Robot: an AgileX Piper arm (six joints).
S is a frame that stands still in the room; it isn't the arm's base.
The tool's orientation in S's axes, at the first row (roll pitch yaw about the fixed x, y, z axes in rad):
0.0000, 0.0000, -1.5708
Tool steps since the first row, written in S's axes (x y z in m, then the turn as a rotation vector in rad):
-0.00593, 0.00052, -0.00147, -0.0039, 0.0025, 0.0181
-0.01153, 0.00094, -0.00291, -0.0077, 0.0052, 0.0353
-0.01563, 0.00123, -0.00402, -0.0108, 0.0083, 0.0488
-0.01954, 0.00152, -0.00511, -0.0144, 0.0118, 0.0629
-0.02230, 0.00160, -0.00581, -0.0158, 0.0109, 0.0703
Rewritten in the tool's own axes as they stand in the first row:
-0.00052, -0.00593, -0.00147, -0.0025, -0.0039, 0.0181
-0.00094, -0.01153, -0.00291, -0.0052, -0.0077, 0.0353
-0.00123, -0.01563, -0.00402, -0.0083, -0.0108, 0.0488
-0.00152, -0.01954, -0.00511, -0.0118, -0.0144, 0.0629
-0.00160, -0.02230, -0.00581, -0.0109, -0.0158, 0.0703

